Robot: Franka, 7 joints.
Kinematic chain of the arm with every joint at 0, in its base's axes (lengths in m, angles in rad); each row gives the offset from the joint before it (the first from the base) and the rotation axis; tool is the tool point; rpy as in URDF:
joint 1: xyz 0 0 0.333 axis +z
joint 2: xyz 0 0 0 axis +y
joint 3: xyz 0 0 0.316 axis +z
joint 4: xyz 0.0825 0 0 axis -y
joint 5: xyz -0.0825 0 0.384 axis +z
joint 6: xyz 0 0 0 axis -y
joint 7: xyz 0.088 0 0 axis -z
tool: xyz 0 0 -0.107 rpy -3.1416 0 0
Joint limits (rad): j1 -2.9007..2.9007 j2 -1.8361..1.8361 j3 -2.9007..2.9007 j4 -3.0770..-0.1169 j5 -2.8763..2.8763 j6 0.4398..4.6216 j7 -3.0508..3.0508
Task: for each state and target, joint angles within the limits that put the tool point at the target. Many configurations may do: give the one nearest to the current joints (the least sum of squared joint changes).
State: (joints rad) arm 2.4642 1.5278 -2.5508 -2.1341 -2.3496 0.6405 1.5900
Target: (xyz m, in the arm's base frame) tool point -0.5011 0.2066 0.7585
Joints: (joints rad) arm 2.8311 1.6622 -2.8612 -1.5851 -2.4438 0.8642 1.5900
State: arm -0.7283 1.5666 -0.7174 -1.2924 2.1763 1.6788 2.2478
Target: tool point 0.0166 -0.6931 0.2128
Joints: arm -0.7943 1.1304 -1.1292 -1.6659 2.1043 1.5876 2.2478
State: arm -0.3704 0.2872 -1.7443 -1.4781 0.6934 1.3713 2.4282
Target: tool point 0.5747 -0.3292 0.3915
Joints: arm 0.1867 0.7766 -1.0993 -1.3962 0.8190 1.3970 2.4282
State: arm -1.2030 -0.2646 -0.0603 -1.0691 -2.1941 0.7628 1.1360
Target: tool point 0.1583 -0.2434 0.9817
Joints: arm -0.9598 -0.1526 0.2621 -1.2205 -2.2191 0.7534 1.1360
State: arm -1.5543 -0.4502 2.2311 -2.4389 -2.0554 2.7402 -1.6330
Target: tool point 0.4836 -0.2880 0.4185
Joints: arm -2.1824 -0.3391 1.5702 -2.1495 -2.0547 2.5464 -1.6330
